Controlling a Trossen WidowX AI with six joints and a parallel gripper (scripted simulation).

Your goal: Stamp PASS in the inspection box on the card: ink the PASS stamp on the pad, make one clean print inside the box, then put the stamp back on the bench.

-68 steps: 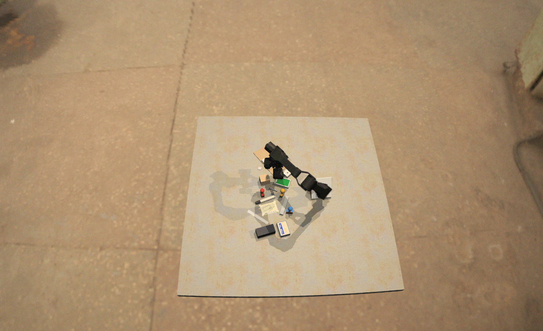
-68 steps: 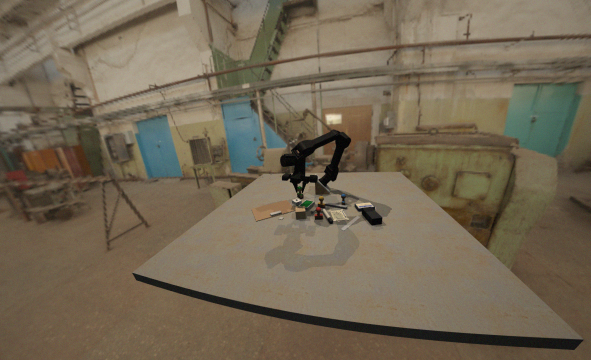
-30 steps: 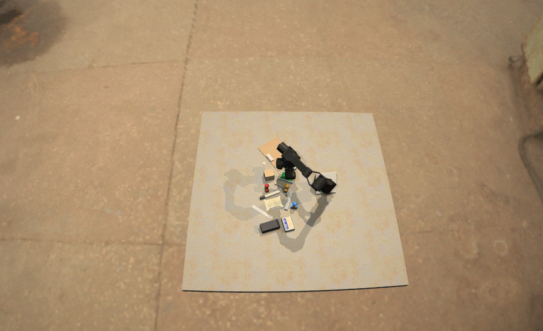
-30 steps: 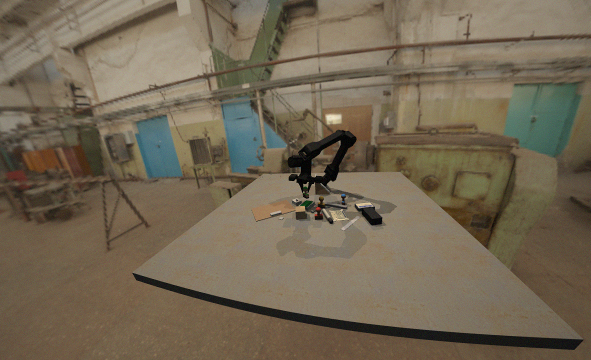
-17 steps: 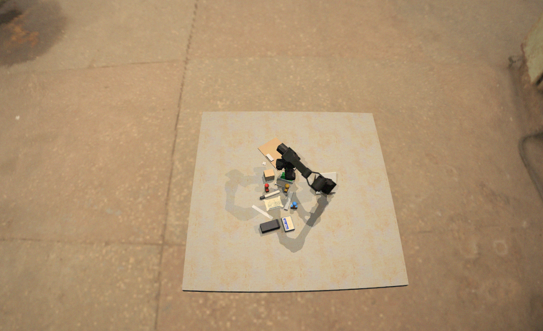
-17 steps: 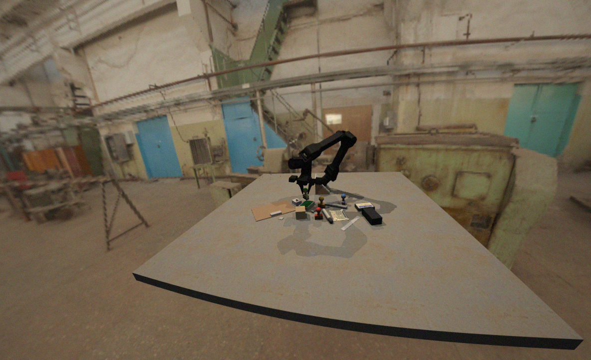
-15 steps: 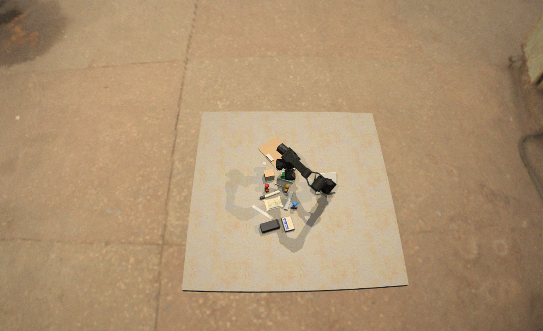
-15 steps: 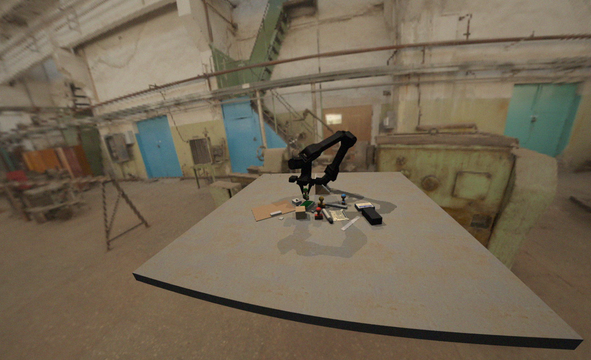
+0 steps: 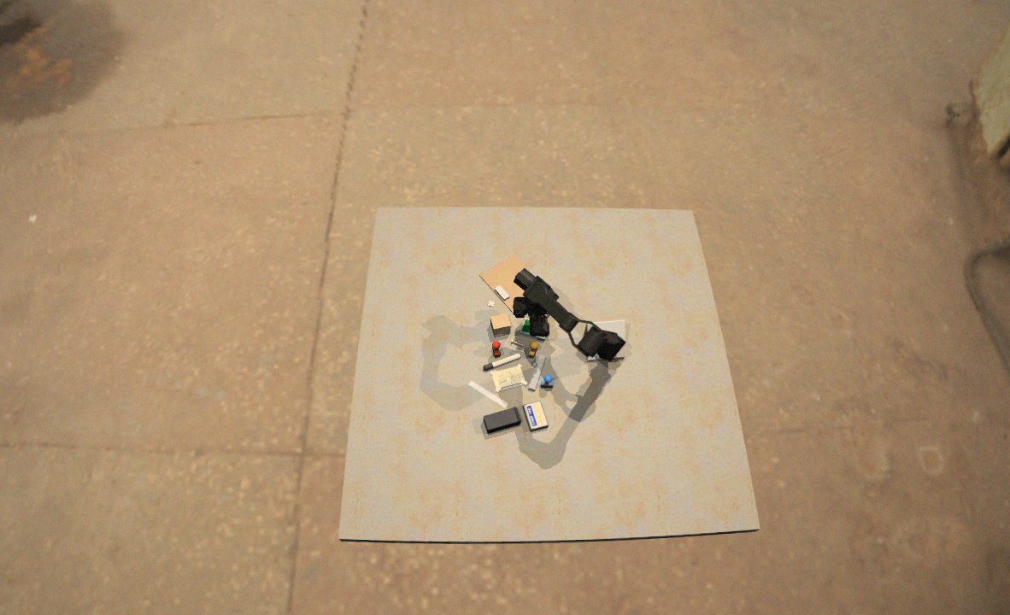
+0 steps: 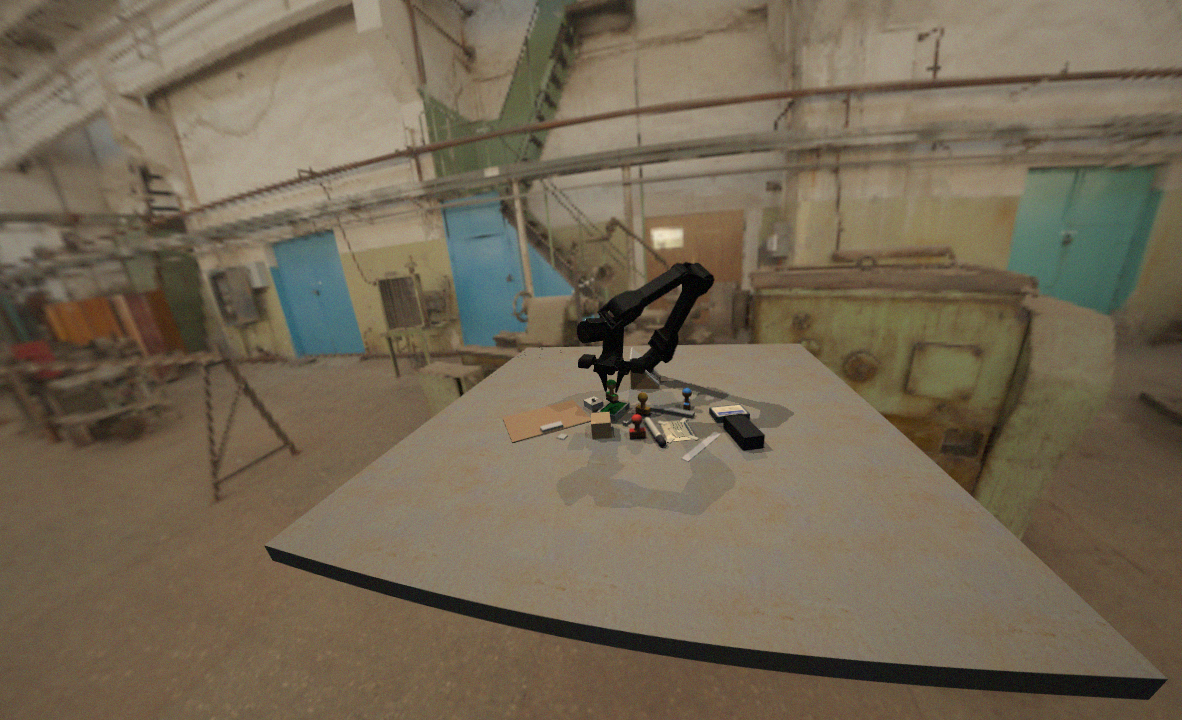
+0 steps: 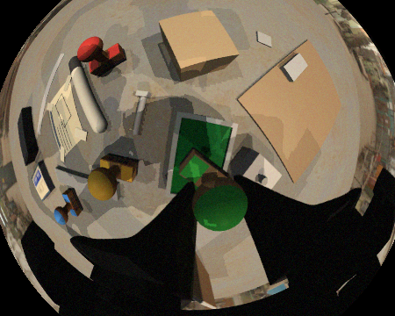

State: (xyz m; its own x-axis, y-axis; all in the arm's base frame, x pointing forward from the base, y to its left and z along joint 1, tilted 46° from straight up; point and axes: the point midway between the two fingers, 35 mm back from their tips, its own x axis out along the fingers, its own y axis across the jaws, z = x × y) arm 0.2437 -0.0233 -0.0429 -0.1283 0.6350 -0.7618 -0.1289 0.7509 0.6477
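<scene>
Right now the green ink pad is 6 cm below my gripper tip. Also, from my gripper tip: orange stamp (9 cm to the left, 5 cm below); then green stamp (1 cm below); then bolt (6 cm ahead, 6 cm to the left, 6 cm below).
</scene>
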